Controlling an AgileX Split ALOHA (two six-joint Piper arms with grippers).
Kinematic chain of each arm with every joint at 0, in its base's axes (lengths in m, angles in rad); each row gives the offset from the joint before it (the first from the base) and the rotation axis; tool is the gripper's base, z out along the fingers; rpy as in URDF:
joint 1: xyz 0 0 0.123 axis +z
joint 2: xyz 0 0 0 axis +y
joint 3: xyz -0.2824 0 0.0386 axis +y
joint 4: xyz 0.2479 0 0.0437 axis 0.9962 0 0.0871
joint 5: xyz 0 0 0 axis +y
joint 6: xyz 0.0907 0 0.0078 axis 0.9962 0 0.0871
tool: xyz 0 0 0 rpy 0 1.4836 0
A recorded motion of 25 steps. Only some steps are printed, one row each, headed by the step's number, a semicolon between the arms.
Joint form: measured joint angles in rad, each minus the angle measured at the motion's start. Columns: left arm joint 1, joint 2, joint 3, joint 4, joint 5, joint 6; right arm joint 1, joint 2, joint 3, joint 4, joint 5, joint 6.
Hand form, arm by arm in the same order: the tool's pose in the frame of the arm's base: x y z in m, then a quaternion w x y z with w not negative. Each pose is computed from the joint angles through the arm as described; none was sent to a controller.
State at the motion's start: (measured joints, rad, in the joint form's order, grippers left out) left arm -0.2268 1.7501 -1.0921 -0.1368 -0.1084 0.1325; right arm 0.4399 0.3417 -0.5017 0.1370 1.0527 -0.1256
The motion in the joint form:
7: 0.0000 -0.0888 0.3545 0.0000 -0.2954 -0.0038; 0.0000 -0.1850 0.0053 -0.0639 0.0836 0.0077
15: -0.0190 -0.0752 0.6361 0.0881 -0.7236 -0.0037; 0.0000 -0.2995 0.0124 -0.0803 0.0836 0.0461
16: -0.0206 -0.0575 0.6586 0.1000 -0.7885 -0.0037; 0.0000 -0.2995 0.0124 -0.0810 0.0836 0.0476
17: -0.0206 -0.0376 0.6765 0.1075 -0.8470 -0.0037; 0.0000 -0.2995 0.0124 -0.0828 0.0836 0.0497
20: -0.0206 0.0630 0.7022 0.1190 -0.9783 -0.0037; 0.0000 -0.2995 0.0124 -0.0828 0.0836 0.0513
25: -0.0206 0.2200 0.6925 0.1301 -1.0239 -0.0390; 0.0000 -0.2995 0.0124 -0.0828 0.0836 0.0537
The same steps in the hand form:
7: 0.3233 -0.0696 0.1908 0.53637 0.08225 0.83912 -0.03759; 0.0111 0.0119 0.2698 0.40597 -0.24986 0.87302 0.10295
15: 0.2734 -0.0652 0.1552 0.59270 0.12634 0.79489 -0.02995; -0.0029 0.0038 0.2685 0.45288 -0.22852 0.85457 0.11128
16: 0.2700 -0.0655 0.1512 0.60262 0.13156 0.78649 -0.03123; -0.0029 0.0038 0.2685 0.45286 -0.22787 0.85476 0.11128
17: 0.2674 -0.0653 0.1472 0.61084 0.13415 0.77965 -0.03197; -0.0028 0.0036 0.2685 0.45292 -0.22693 0.85503 0.11087
20: 0.2651 -0.0655 0.1265 0.61282 0.13967 0.77709 -0.03270; -0.0028 0.0036 0.2685 0.45283 -0.22625 0.85521 0.11123
25: 0.2663 -0.0667 0.0889 0.57121 0.13618 0.80832 -0.04236; -0.0028 0.0036 0.2685 0.45269 -0.22522 0.85548 0.11178

